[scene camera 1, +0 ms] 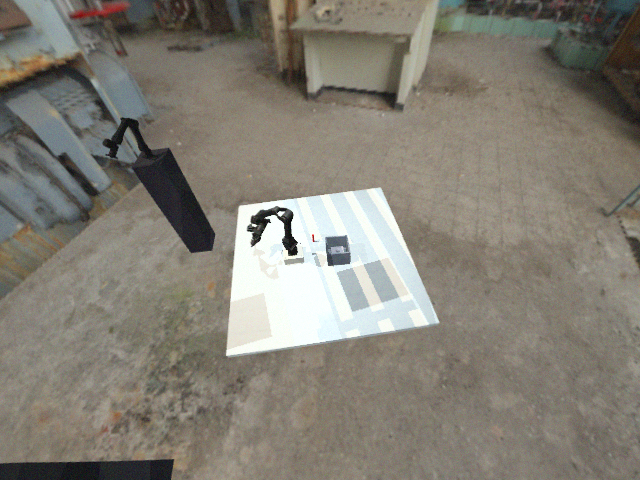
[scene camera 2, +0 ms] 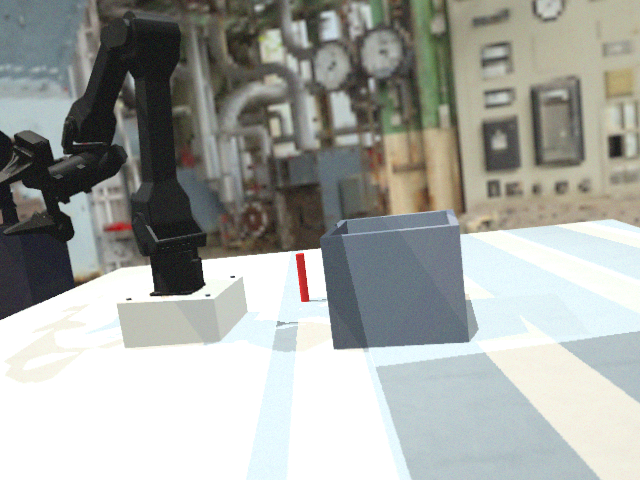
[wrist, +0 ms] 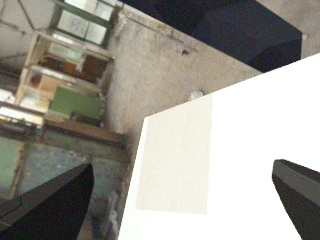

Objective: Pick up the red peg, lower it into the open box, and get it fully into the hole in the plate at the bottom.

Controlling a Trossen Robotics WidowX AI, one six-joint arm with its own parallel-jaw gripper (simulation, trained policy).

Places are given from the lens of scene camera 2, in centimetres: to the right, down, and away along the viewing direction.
grey box [scene camera 2: 391, 281]: 8, 5, 63
